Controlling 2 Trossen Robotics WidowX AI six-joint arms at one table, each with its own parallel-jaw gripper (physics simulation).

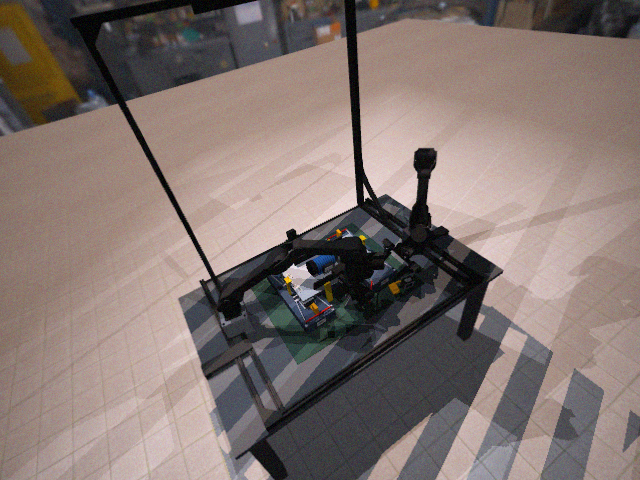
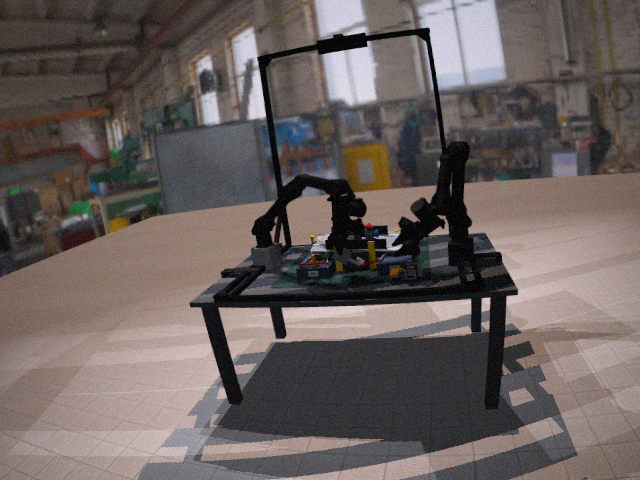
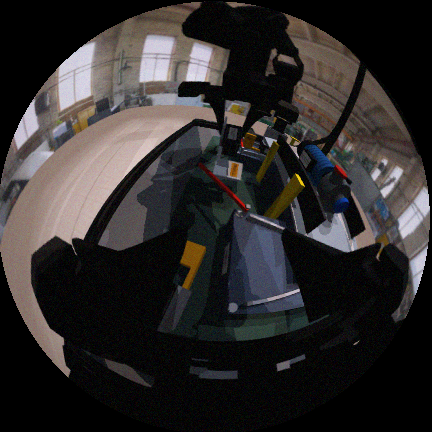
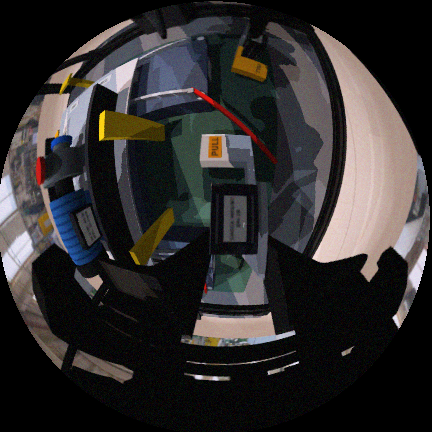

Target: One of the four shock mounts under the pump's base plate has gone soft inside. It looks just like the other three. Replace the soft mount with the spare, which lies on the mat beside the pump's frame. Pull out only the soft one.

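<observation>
My right gripper [image 4: 233, 235] is shut on a shock mount [image 4: 234, 212] [image 3: 231, 140] with a black labelled body and a light grey handle marked PULL. It holds this mount above the mat, outside the frame's long side. A second mount [image 1: 395, 287] [image 2: 397, 272] [image 3: 192, 257] [image 4: 250, 67] with an orange handle lies on the mat beside the frame's right end. My left gripper [image 3: 236, 232] [image 2: 400, 245] is open and empty, above that frame end [image 3: 260, 265]. A red lever [image 3: 222, 187] [image 4: 235, 117] sticks out from the frame's corner. The blue pump [image 1: 321, 264] [image 3: 317, 162] [image 4: 75, 225] stands on its base plate. Softness does not show.
Yellow posts [image 3: 285, 197] [image 4: 130, 127] stand upright along the frame's near side; one [image 1: 328, 291] [image 2: 371, 254] is near the right gripper. Another orange handle [image 1: 313, 308] shows at the frame's left end. The green mat [image 1: 299, 351] lies beneath. Black gantry posts [image 1: 353, 103] rise behind the table.
</observation>
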